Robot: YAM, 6 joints.
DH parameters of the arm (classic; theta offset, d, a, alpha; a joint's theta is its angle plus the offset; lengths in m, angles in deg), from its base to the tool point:
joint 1: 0 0.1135 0.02 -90
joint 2: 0 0 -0.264 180
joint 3: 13.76 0 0.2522 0
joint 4: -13.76 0 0.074 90
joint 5: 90 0 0 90
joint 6: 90 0.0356 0 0
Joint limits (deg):
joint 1: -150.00..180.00
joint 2: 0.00..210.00
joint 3: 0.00..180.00
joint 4: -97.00..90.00
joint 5: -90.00..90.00
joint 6: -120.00..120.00
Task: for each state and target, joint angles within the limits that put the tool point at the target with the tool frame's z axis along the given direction. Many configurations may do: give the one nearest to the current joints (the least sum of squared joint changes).
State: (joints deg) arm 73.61 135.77 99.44 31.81 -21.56 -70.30
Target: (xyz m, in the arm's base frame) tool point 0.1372 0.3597 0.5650 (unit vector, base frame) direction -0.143 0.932 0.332
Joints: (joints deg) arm 66.45 105.44 130.11 -2.06 -30.24 -70.30
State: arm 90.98 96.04 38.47 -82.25 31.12 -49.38
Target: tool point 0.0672 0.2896 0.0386 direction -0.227 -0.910 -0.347
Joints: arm 76.84 144.43 81.63 -96.90 -0.79 -49.38
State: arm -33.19 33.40 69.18 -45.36 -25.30 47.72
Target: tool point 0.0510 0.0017 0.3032 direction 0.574 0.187 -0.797
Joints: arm -9.22 28.79 52.18 -79.44 -16.05 47.72
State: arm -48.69 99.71 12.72 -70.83 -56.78 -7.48
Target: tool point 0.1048 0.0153 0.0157 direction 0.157 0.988 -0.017
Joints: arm -11.32 136.96 23.22 -43.20 -87.51 -7.48
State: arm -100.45 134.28 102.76 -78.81 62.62 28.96
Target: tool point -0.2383 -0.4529 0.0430 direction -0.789 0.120 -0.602
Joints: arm -114.69 150.69 111.37 -30.56 50.11 28.96
